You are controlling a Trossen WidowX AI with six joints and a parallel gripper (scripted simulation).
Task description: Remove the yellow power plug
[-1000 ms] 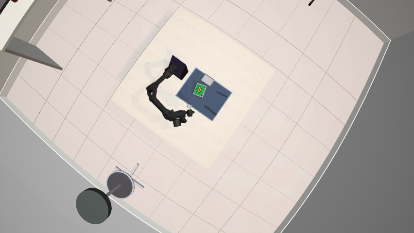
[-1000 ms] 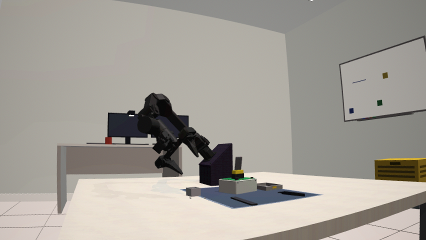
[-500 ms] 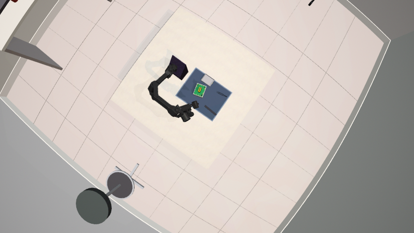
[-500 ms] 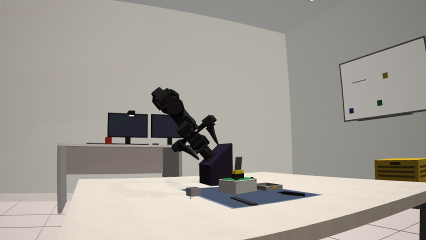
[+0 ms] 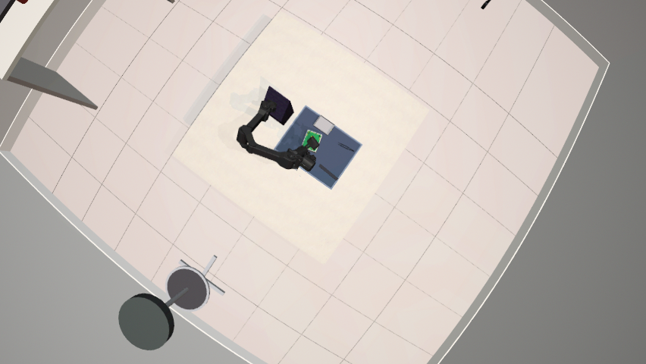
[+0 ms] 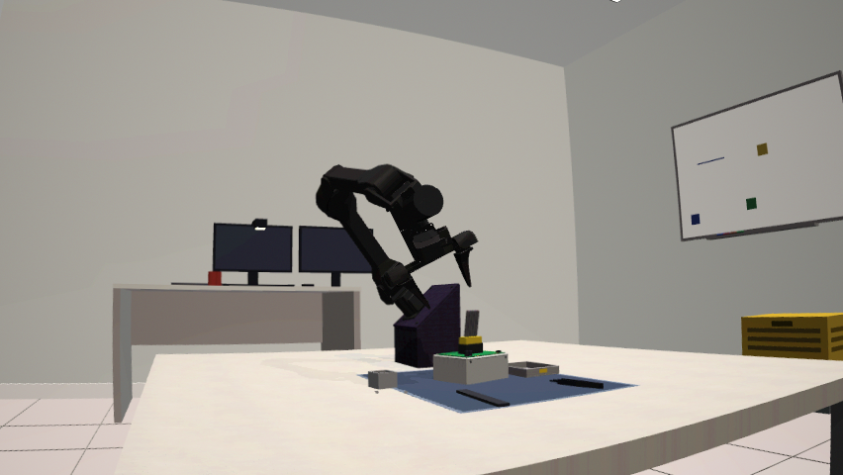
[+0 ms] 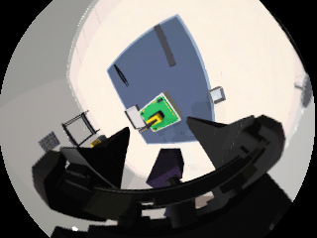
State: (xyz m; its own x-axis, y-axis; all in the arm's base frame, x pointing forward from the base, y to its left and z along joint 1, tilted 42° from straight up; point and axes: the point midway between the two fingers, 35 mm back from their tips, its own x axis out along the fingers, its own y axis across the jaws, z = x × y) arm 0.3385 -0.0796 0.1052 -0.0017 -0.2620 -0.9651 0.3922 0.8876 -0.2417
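My gripper tip is now 20 mm past the yellow power plug, 60 mm to the right of it and 80 mm above it. Round my gripper tip: grey tray: 10 mm behind, 200 mm to the left, 170 mm below; then blue mat: 20 mm ahead, 60 mm to the left, 170 mm below.
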